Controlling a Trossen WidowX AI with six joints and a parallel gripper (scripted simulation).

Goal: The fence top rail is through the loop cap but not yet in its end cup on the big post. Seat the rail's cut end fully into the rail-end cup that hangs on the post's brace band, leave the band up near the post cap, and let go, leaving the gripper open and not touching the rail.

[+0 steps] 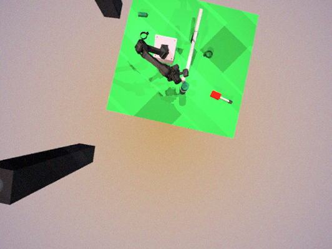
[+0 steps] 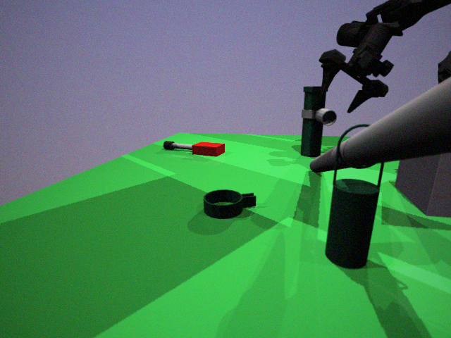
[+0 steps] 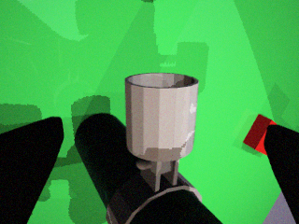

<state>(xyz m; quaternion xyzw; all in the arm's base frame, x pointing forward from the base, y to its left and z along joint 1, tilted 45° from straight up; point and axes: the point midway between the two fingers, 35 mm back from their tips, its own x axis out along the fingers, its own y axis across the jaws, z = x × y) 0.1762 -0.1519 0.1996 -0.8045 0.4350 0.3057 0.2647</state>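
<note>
Right now the rail-end cup is 3 cm below my gripper tip, 2 cm to the right of it and 2 cm ahead of it. Also, from my gripper tip: cylinder: 63 cm to the left, 47 cm behind, 14 cm below; red-headed hammer: 44 cm ahead, 14 cm below, 9 cm to the right; line post: 43 cm to the left, 7 cm ahead, 5 cm below.
</note>
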